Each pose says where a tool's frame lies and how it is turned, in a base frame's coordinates. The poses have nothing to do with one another.
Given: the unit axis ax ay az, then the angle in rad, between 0 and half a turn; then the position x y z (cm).
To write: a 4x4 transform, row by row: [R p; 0 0 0 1], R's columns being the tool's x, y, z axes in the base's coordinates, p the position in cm. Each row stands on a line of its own. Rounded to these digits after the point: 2 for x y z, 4 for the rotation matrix.
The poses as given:
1: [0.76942, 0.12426, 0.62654, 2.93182, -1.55, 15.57, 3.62]
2: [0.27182, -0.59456, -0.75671, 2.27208, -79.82, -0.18, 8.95]
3: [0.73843, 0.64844, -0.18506, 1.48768, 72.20, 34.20, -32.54]
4: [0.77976, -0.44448, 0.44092, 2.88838, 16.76, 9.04, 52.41]
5: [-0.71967, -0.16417, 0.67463, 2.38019, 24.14, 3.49, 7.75]
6: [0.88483, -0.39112, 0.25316, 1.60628, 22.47, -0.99, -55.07]
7: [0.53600, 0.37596, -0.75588, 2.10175, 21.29, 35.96, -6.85]
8: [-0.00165, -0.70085, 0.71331, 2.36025, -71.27, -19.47, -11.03]
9: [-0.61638, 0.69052, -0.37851, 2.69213, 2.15, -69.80, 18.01]
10: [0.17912, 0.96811, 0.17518, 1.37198, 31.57, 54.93, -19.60]
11: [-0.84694, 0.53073, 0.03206, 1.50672, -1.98, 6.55, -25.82]
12: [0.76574, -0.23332, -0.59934, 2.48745, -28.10, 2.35, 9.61]
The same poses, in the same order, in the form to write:
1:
0.1930, 0.0587, 0.9795, -1.55
0.3196, -0.9475, -0.0062, 15.57
0.9277, 0.3142, -0.2016, 3.62
0, 0, 0, 1

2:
-0.5236, 0.3123, -0.7927, -79.82
-0.8440, -0.0636, 0.5325, -0.18
0.1159, 0.9479, 0.2969, 8.95
0, 0, 0, 1

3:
0.5830, 0.6235, 0.5209, 72.20
0.2547, 0.4686, -0.8459, 34.20
-0.7715, 0.6258, 0.1144, -32.54
0, 0, 0, 1

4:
0.2286, -0.7926, 0.5653, 16.76
-0.5717, -0.5793, -0.5811, 9.04
0.7880, -0.1904, -0.5855, 52.41
0, 0, 0, 1

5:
0.1690, -0.2618, -0.9502, 24.14
0.6691, -0.6774, 0.3056, 3.49
-0.7237, -0.6875, 0.0607, 7.75
0, 0, 0, 1

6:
0.7752, -0.6114, -0.1589, 22.47
-0.1054, 0.1229, -0.9868, -0.99
0.6228, 0.7817, 0.0309, -55.07
0, 0, 0, 1

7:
-0.0736, 0.9554, -0.2861, 21.29
-0.3483, -0.2934, -0.8903, 35.96
-0.9345, 0.0341, 0.3543, -6.85
0, 0, 0, 1

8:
-0.7100, -0.5004, -0.4956, -71.27
0.5043, 0.1299, -0.8537, -19.47
0.4915, -0.8560, 0.1601, -11.03
0, 0, 0, 1

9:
-0.1786, -0.6445, 0.7435, 2.15
-0.9734, 0.0056, -0.2290, -69.80
0.1434, -0.7646, -0.6284, 18.01
0, 0, 0, 1

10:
0.2233, -0.0326, 0.9742, 31.57
0.3109, 0.9496, -0.0395, 54.93
-0.9239, 0.3117, 0.2221, -19.60
0, 0, 0, 1

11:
0.7354, -0.4527, 0.5042, -1.98
-0.3887, 0.3277, 0.8611, 6.55
-0.5551, -0.8293, 0.0650, -25.82
0, 0, 0, 1

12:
0.2581, 0.0442, -0.9651, -28.10
-0.6851, -0.6959, -0.2151, 2.35
-0.6812, 0.7167, -0.1493, 9.61
0, 0, 0, 1

